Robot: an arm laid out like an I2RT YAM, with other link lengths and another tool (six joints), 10 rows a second.
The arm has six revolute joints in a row. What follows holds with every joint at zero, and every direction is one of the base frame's. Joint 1 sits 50.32 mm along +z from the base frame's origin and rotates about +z. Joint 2 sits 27.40 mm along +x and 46.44 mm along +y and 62.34 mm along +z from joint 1 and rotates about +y. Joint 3 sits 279.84 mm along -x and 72.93 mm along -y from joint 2 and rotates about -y. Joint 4 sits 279.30 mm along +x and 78.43 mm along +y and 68.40 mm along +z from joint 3 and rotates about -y. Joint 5 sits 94.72 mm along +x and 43.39 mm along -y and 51.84 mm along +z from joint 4 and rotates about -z. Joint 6 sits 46.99 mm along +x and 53.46 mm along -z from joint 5 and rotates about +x. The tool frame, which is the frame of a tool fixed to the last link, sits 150.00 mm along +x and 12.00 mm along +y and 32.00 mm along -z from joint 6; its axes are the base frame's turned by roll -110.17, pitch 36.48 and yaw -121.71 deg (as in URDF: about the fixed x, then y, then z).
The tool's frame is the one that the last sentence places.
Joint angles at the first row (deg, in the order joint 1, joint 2, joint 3, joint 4, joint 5, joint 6):
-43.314, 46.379, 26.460, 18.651, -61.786, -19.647
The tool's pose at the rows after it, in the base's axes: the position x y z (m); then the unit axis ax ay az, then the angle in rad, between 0 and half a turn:
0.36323 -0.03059 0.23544 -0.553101 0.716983 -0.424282 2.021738
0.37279 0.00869 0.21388 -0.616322 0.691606 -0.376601 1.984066
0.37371 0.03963 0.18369 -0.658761 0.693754 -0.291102 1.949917
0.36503 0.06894 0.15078 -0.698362 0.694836 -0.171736 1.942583
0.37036 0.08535 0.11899 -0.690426 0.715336 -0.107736 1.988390
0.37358 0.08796 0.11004 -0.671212 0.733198 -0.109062 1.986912
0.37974 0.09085 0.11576 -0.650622 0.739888 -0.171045 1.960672
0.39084 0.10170 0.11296 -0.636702 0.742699 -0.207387 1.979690
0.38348 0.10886 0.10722 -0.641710 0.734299 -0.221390 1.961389
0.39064 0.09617 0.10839 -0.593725 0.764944 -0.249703 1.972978
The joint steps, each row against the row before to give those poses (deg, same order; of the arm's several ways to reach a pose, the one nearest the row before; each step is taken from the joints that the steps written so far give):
8.657, 2.977, 0.800, -0.249, -0.052, -3.838
6.554, 5.309, -0.330, 2.462, -1.536, -2.226
3.908, 7.054, -1.385, 5.133, -3.687, 2.355
2.953, 8.043, 0.379, 0.343, -5.859, 0.852
3.329, 7.173, 0.020, 2.676, 1.725, 2.455
0.927, 2.154, -2.970, 9.357, 2.599, 5.514
2.157, -1.594, -4.118, 10.031, 6.642, 3.299
4.264, -0.118, -0.434, 1.072, 7.548, -0.926
1.247, 0.687, -2.900, 5.397, 1.063, -0.129
0.002, -0.496, -1.883, 3.467, 5.860, 2.692

